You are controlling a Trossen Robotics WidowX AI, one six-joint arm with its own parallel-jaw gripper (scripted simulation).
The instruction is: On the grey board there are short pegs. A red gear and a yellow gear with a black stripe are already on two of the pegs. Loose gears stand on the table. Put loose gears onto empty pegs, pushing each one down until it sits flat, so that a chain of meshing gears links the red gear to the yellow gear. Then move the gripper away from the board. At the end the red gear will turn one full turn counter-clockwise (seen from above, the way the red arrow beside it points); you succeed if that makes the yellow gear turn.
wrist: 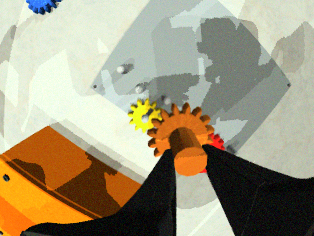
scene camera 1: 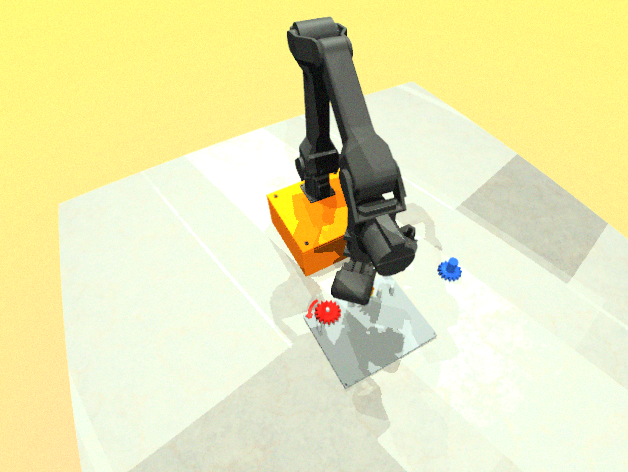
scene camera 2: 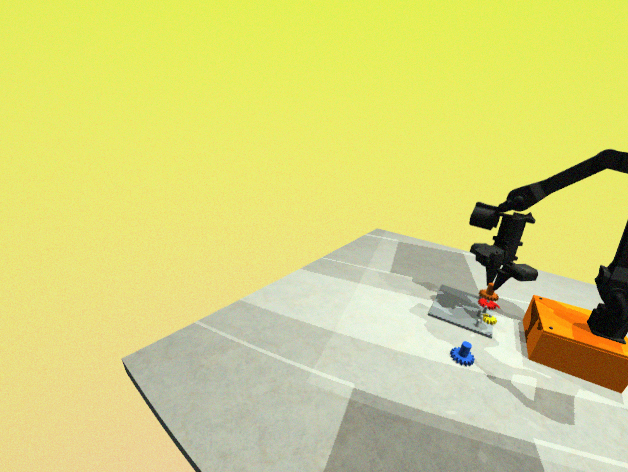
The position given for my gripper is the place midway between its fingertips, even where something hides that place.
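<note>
My gripper (scene camera 1: 360, 280) is holding an orange gear (wrist: 184, 132). I can see the gripper in the wrist view (wrist: 186, 152) too, and also in scene camera 2 (scene camera 2: 491, 288).
</note>
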